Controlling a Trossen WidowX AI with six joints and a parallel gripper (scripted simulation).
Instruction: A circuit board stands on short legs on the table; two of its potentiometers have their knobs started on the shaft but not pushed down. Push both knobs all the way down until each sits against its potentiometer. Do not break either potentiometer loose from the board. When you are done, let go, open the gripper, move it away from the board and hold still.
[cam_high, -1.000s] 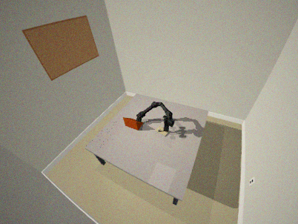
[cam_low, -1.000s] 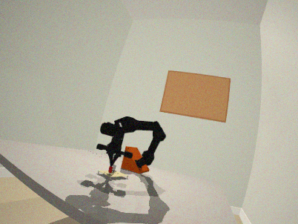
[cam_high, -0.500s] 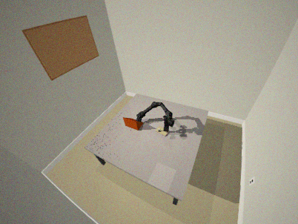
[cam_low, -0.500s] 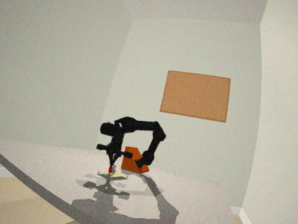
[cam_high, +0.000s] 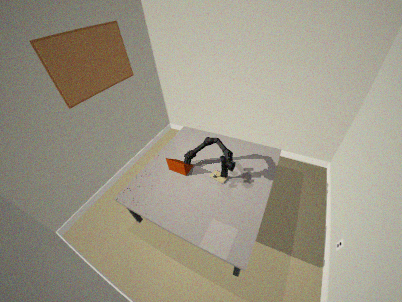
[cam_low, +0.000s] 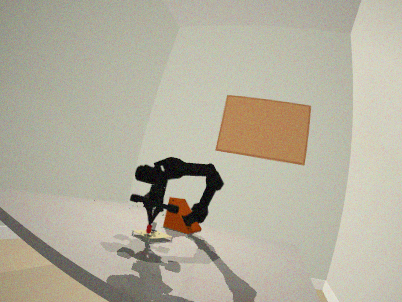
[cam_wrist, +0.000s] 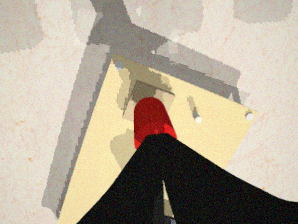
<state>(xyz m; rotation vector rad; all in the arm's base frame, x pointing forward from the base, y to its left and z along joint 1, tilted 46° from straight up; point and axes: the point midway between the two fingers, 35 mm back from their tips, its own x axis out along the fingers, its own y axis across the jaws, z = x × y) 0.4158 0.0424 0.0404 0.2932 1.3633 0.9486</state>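
Right now the red knob is 2 cm below my gripper tip.
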